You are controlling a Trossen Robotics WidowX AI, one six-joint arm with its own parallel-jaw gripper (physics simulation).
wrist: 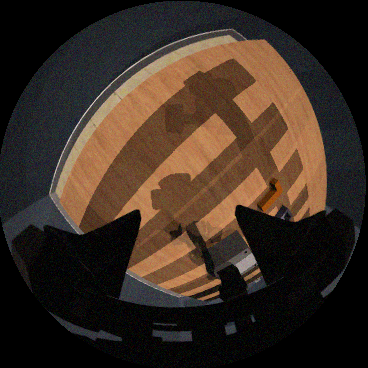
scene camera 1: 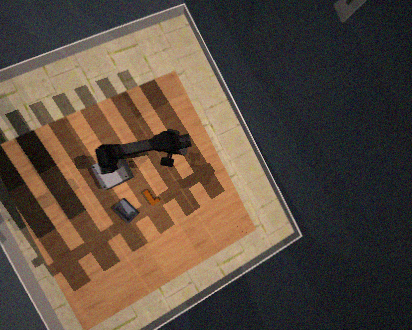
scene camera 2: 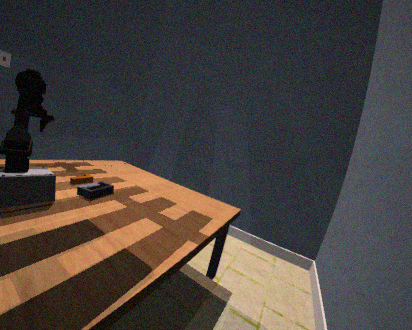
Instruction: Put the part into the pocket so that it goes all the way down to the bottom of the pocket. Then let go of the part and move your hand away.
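Where they show: gripper, fingertip midpoint: (wrist: 188, 212) (scene camera 2: 32, 130); arm's base, origin of the base link: (wrist: 227, 270) (scene camera 1: 111, 166) (scene camera 2: 16, 170).
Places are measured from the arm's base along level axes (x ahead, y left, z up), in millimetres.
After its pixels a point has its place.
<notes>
An orange L-shaped part (scene camera 1: 149, 197) @(x 273, y 107, z -75 mm) (scene camera 2: 81, 179) @(x 267, y 90, z -83 mm) (wrist: 271, 197) @(x 274, y 116, z -75 mm) lies flat on the table, apart from the pocket. The pocket is a recess in a dark grey block (scene camera 1: 116, 211) @(x 264, y -112, z -69 mm) (scene camera 2: 95, 194) @(x 263, y -121, z -89 mm) (wrist: 284, 213) @(x 317, y -12, z -67 mm), close beside the part. Shade blurs the recess in the first scene view; the right finger partly hides the block in the wrist view. My gripper (scene camera 1: 169, 147) @(x 76, y 373, z 126 mm) (wrist: 188, 212) @(x 76, y 373, z 126 mm) is open and empty, raised high above the table and well off to one side of the part. In the second scene view one finger shows and the rest blends into the dark arm.
The wooden table (scene camera 1: 190, 227) @(x 586, y 263, z -105 mm) (scene camera 2: 165, 190) @(x 667, y -169, z -105 mm) (wrist: 215, 140) @(x 198, y 381, z -105 mm) carries strong striped shadows. The arm's grey base (scene camera 1: 114, 179) @(x 80, y -14, z 0 mm) (scene camera 2: 35, 189) @(x 50, y -99, z -48 mm) (wrist: 245, 262) @(x 72, y -17, z 0 mm) stands close to the block and the part. The table's edge and corner show in the second scene view.
</notes>
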